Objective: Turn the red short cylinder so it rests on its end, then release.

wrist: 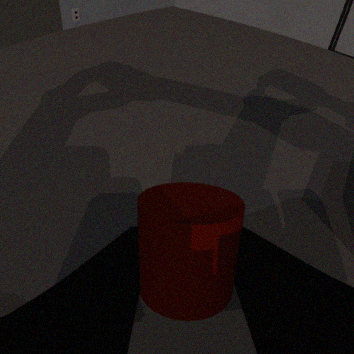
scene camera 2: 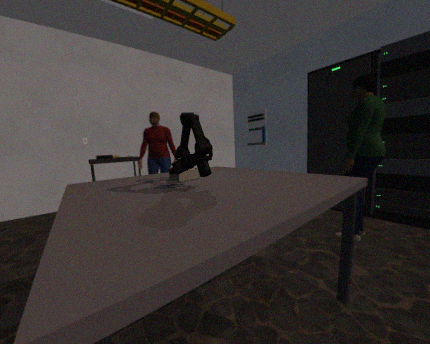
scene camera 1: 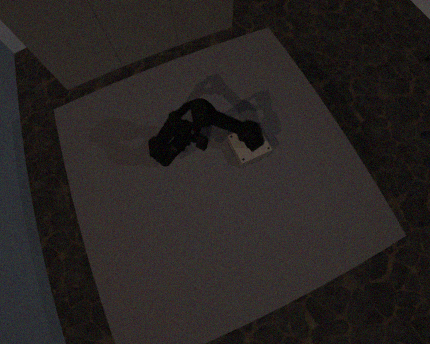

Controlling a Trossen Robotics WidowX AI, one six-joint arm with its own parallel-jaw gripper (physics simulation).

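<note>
The red short cylinder [wrist: 189, 255] is held between the two black fingers of my gripper [wrist: 185, 236] in the wrist view. One round end faces up in that view, and its side faces the camera. Its long axis looks roughly upright, perhaps tilted; the exact lean and whether it touches the table [scene camera 1: 215, 240] [scene camera 2: 260, 210] [wrist: 170, 30] cannot be told. My gripper is shut on the cylinder. In both scene views the arm's end is low near the table and very dark, and the cylinder does not show there.
The arm's pale base plate [scene camera 1: 245, 156] [scene camera 2: 190, 175] sits on the table near the arm's end. Overlapping arm shadows lie across the table. A person in red [scene camera 2: 158, 142] and a person in green [scene camera 2: 367, 125] stand beyond the table.
</note>
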